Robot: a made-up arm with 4 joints.
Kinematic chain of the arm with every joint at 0, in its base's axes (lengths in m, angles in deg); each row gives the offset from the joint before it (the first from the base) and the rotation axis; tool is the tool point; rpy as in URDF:
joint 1: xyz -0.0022 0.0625 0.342 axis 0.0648 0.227 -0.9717
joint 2: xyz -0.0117 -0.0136 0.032 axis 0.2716 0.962 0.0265
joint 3: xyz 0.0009 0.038 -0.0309 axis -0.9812 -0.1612 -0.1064
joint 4: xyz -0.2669 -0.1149 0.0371 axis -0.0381 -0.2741 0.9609
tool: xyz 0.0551 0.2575 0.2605 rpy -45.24 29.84 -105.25
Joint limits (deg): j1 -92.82..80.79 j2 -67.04..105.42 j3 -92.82..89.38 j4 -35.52..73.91
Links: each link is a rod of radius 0.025 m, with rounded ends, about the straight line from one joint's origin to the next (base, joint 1, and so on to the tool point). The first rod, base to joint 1, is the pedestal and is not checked.
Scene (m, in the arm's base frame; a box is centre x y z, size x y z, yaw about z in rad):
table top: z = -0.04
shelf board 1: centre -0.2 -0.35 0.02 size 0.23 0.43 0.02 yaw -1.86
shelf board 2: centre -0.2 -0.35 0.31 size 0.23 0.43 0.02 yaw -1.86
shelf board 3: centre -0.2 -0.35 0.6 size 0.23 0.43 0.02 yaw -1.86
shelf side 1: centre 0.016 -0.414 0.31 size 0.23 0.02 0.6 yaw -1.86
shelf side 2: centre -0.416 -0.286 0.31 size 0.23 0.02 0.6 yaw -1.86
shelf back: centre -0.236 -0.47 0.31 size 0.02 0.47 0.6 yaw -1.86
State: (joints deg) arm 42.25 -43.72 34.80 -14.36
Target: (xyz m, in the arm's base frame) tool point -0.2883 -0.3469 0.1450
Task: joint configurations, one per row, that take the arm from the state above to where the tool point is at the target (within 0.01 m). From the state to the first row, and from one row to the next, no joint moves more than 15 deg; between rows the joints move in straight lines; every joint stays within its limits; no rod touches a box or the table.
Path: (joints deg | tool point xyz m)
1: 27.99 -46.31 32.27 -13.50 | -0.0329 0.4136 0.3348
2: 13.74 -48.90 29.74 -12.65 | -0.1248 0.3933 0.3199
3: -0.52 -51.49 27.20 -11.79 | -0.2071 0.3486 0.2993
4: -14.78 -54.08 24.67 -10.93 | -0.2726 0.2829 0.2743
5: -29.03 -56.68 22.14 -10.07 | -0.3159 0.2017 0.2465
6: -43.29 -59.27 19.61 -9.22 | -0.3334 0.1113 0.2180
7: -57.55 -61.86 17.08 -8.36 | -0.3234 0.0196 0.1903
8: -71.80 -64.45 14.55 -7.50 | -0.2866 -0.0659 0.1655
9: -86.06 -67.04 12.01 -6.65 | -0.2261 -0.1378 0.1450
10: -77.95 -62.56 3.23 7.38 | -0.2436 -0.1809 0.1254
11: -69.85 -58.09 -5.56 21.41 | -0.2609 -0.2353 0.1213
12: -61.74 -53.61 -14.35 35.43 | -0.2766 -0.2928 0.1302
13: -53.64 -49.13 -23.14 49.46 | -0.2883 -0.3469 0.1450

